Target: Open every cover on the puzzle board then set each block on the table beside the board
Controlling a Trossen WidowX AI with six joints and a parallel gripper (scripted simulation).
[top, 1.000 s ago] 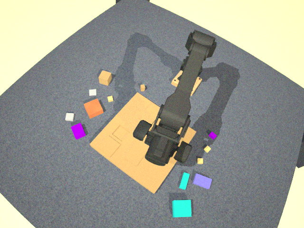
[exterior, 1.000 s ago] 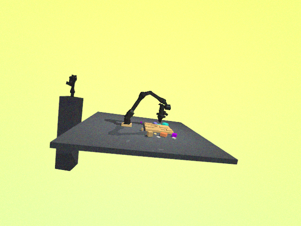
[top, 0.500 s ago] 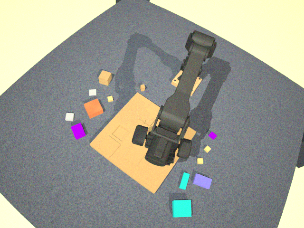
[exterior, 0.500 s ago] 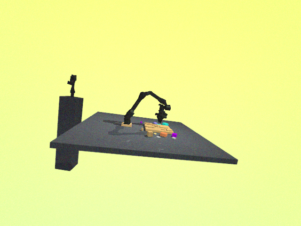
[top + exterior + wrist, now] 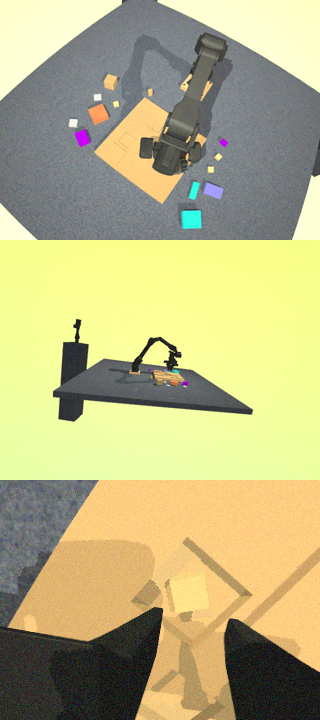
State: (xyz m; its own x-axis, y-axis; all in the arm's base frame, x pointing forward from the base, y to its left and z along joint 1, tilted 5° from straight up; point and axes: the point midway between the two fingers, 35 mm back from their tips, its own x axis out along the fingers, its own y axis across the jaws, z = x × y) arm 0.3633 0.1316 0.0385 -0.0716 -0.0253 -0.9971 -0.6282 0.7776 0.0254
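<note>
Right now my gripper tip is 390 mm to the left of the tan cube, 100 mm past it and 30 mm above it. Also, from my gripper tip: cyan cube (200 mm to the left, 90 mm ahead, 40 mm below); then lilac block (200 mm to the left, 50 mm below, 40 mm behind); then cyan bar (140 mm to the left, 50 mm below, 10 mm ahead).
</note>
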